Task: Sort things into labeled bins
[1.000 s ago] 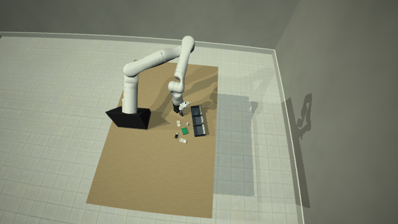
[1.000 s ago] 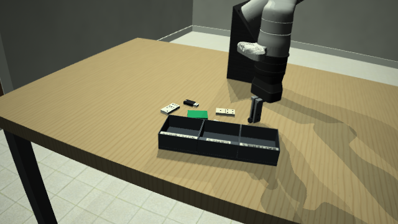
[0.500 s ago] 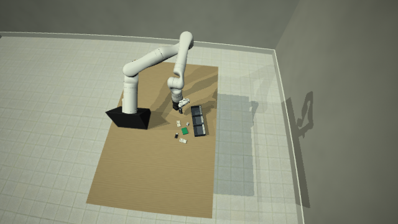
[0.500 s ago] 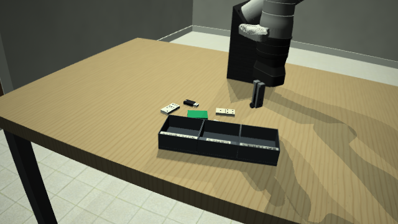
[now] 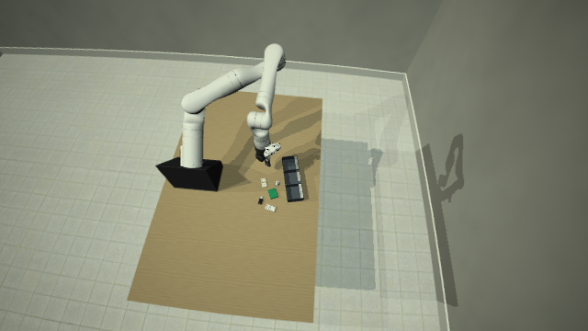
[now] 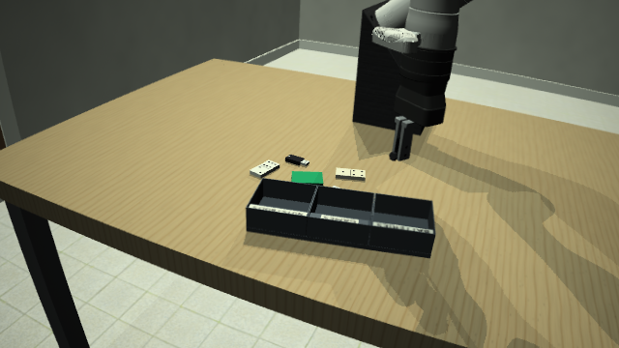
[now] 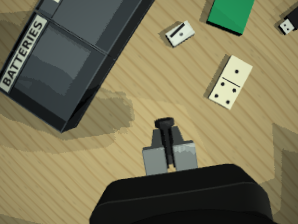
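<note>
The black usb stick is 18 cm to the right of my hand and 7 cm below it. From my hand the other things lie so: black bolt 1 cm ahead, 1 cm below; then domino 1 cm behind, 8 cm to the right, 7 cm below; then small white thing 7 cm ahead, 7 cm to the right, 7 cm below.
</note>
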